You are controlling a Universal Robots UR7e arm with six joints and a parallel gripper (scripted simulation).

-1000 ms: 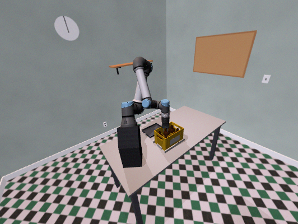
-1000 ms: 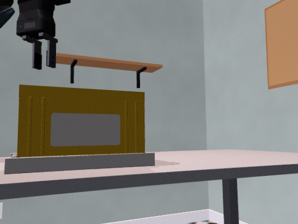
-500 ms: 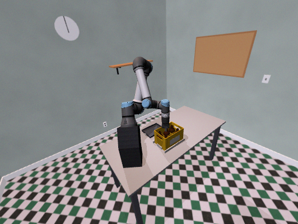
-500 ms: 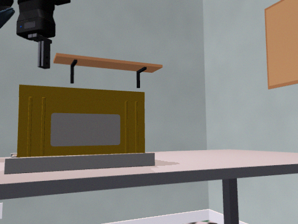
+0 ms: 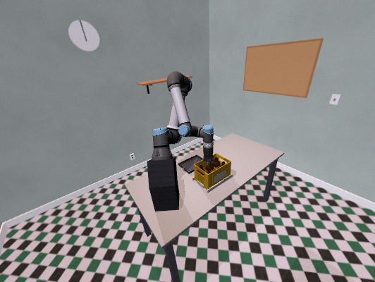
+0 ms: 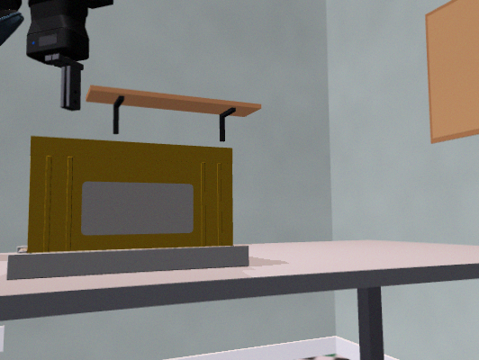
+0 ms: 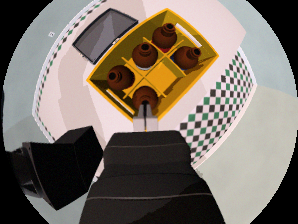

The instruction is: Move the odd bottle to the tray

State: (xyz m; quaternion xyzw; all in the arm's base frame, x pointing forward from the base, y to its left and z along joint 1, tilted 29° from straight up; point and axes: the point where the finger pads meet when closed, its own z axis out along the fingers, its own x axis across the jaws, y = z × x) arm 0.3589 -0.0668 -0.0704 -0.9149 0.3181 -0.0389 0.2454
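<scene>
Right now my hand is 80 mm short of the crate, 60 mm to the right of it and 160 mm above it. From my hand the other things lie so: dark tray (30 mm ahead, 340 mm to the left, 230 mm below); then brown bottle (160 mm ahead, 120 mm to the left, 160 mm below).
</scene>
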